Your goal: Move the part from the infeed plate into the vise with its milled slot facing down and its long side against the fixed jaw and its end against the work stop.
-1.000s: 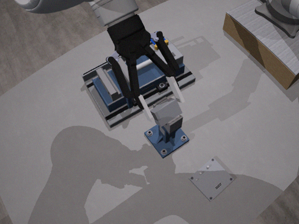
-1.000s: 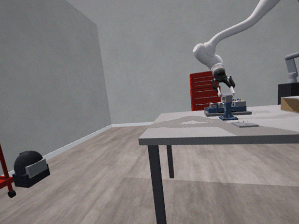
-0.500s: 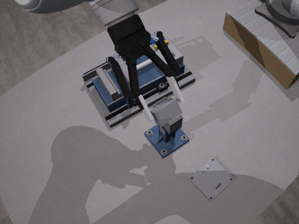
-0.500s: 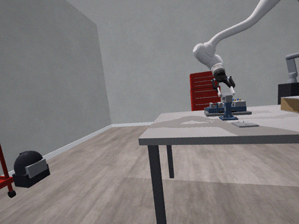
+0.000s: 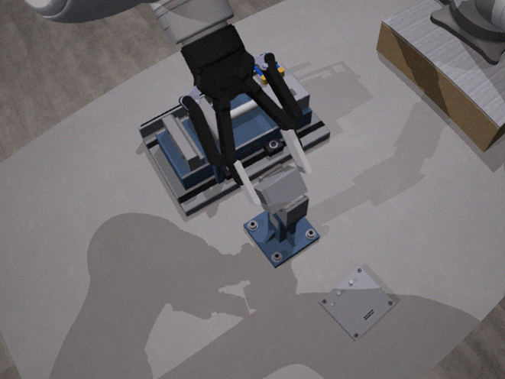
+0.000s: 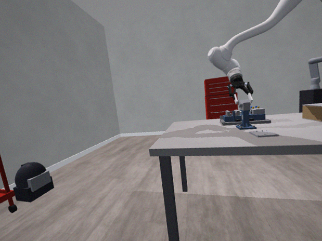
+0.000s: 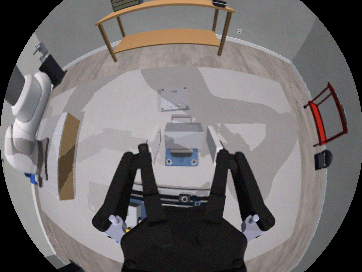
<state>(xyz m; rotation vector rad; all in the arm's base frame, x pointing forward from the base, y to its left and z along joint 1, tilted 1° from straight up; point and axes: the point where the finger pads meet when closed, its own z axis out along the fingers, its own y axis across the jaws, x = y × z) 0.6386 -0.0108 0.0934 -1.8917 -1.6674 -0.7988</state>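
The part lies 3 cm below my hand and 1 cm to the left of it. Round my hand: work stop: 14 cm to the right, 9 cm below, 1 cm ahead; moving jaw: 18 cm to the right, 10 cm below, 3 cm behind; blue post: 12 cm below, 11 cm to the right, 2 cm ahead.
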